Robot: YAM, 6 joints.
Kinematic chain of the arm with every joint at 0, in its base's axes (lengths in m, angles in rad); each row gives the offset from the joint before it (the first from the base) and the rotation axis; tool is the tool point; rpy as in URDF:
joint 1: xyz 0 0 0.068 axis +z
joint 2: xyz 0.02 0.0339 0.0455 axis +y
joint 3: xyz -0.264 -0.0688 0 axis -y
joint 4: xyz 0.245 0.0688 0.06 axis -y
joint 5: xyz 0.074 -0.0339 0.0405 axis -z
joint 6: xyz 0.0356 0 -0.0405 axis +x
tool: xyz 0 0 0 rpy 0 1.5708 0
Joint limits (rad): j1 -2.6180..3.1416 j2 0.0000..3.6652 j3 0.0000..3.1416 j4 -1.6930..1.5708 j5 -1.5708..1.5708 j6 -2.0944..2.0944
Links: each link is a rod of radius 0.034 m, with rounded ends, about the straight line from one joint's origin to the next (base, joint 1, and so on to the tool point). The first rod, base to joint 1, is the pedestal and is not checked.
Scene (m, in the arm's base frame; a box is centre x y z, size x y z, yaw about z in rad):
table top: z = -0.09
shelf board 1: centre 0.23 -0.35 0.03 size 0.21 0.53 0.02 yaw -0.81
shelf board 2: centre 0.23 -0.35 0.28 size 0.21 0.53 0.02 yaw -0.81
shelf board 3: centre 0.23 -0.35 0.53 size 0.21 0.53 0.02 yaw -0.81
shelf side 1: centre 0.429 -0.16 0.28 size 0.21 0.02 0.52 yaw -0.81
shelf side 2: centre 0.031 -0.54 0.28 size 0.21 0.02 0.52 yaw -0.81
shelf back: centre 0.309 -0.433 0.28 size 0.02 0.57 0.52 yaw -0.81
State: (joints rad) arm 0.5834 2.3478 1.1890 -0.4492 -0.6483 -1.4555
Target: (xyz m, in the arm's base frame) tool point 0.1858 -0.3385 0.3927
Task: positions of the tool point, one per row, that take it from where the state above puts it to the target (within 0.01 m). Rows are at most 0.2 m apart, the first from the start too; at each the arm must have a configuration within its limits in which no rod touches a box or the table.
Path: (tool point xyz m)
1: 0.2439 0.1299 0.0100
2: 0.1902 0.0702 0.0341
3: 0.1341 0.0349 0.0669
4: 0.0842 0.0204 0.1033
5: 0.0450 0.0209 0.1381
6: 0.0961 -0.0267 0.1232
7: 0.1312 -0.1090 0.1571
8: 0.1175 -0.1892 0.2522
9: 0.0570 -0.2032 0.3927
10: 0.0905 -0.2522 0.4033
11: 0.1338 -0.2984 0.4034
12: 0.1858 -0.3385 0.3927

